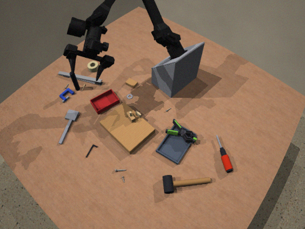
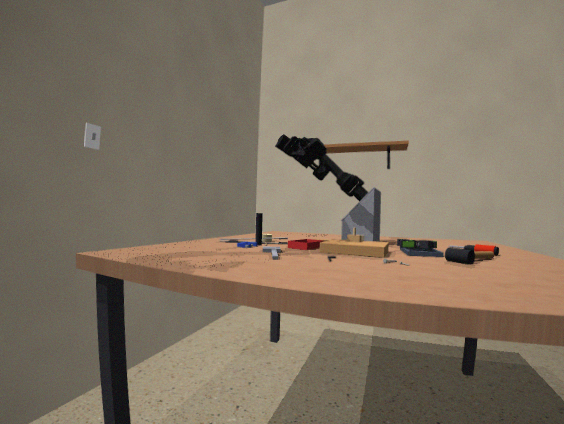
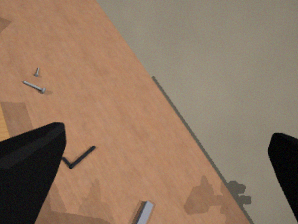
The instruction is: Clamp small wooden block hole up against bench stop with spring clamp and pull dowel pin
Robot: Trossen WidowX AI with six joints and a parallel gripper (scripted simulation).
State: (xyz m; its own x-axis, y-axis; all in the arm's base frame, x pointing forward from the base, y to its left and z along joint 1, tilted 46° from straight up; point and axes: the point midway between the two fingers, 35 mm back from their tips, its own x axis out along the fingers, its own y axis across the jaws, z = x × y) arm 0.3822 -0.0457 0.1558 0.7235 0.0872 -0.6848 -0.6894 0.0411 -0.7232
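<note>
My hand is 7 cm past the dowel pin, 14 cm to the right of it and 25 cm above it. Round my hand: small wooden block: 7 cm behind, 14 cm to the left, 26 cm below; bench stop: 10 cm behind, 15 cm to the left, 26 cm below; red tray: 6 cm behind, 3 cm to the right, 29 cm below.
</note>
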